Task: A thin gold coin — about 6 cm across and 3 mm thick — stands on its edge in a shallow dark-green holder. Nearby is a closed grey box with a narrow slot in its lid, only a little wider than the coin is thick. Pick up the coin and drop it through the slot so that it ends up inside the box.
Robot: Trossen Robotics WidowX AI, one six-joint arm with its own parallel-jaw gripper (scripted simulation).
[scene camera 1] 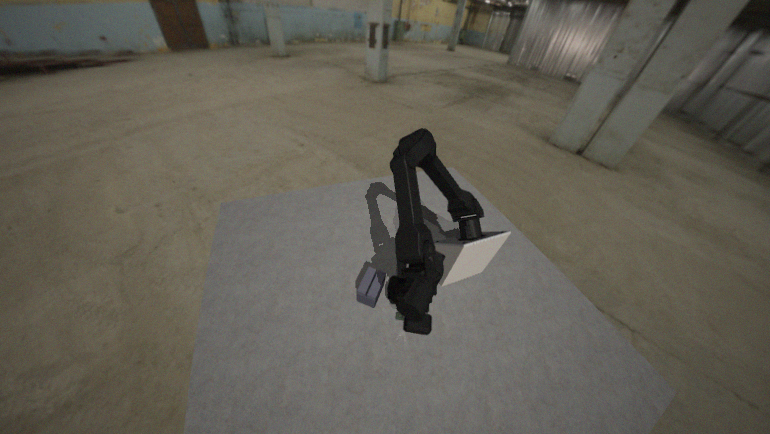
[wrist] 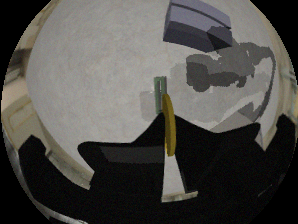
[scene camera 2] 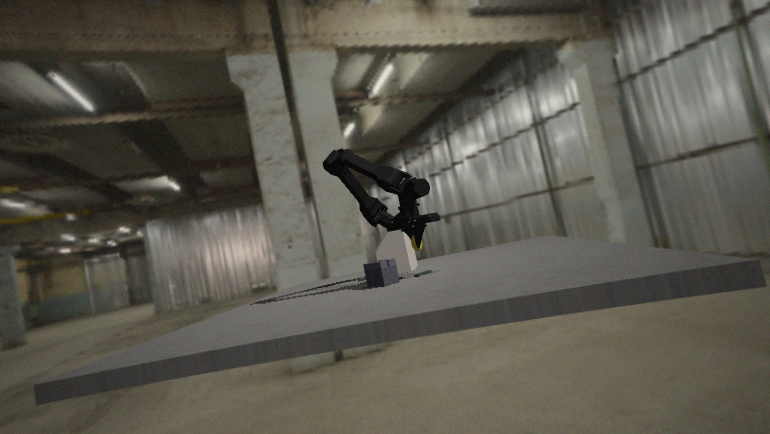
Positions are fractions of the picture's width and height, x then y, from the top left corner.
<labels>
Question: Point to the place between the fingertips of my gripper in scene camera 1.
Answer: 0.54,0.71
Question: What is my gripper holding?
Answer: A gold coin.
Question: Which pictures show my gripper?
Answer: Scene camera 1, the wrist view and scene camera 2: all of them.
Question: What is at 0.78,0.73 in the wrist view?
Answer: My gripper.
</labels>
